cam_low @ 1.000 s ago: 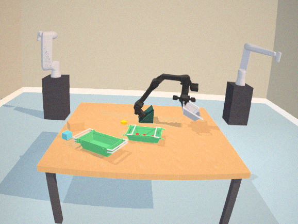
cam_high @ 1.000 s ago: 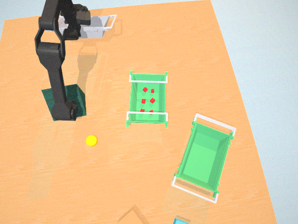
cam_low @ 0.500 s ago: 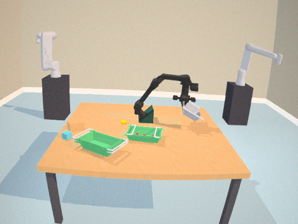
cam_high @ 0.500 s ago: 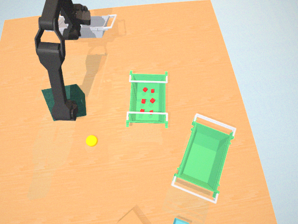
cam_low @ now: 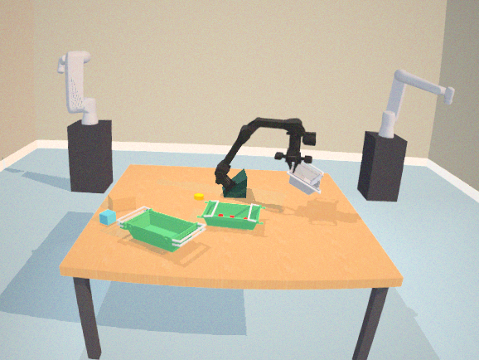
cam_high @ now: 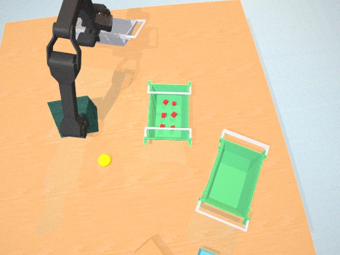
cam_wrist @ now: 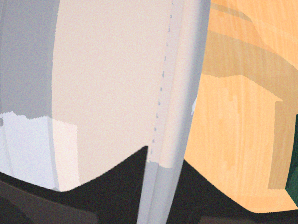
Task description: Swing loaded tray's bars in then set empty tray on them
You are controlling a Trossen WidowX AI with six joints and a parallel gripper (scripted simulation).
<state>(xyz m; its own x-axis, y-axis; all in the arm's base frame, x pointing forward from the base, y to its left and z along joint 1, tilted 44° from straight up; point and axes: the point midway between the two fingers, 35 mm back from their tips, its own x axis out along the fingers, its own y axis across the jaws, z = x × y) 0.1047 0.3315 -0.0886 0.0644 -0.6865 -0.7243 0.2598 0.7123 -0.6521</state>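
Now: the grey tray 70 mm to the left of my gripper tip and 20 mm ahead of it. From my gripper tip the other things lie so: yellow disc: 460 mm to the right, 150 mm below, 20 mm behind; tan box: 830 mm to the right, 140 mm ahead, 130 mm below; cyan cube: 860 mm to the right, 330 mm ahead, 140 mm below.
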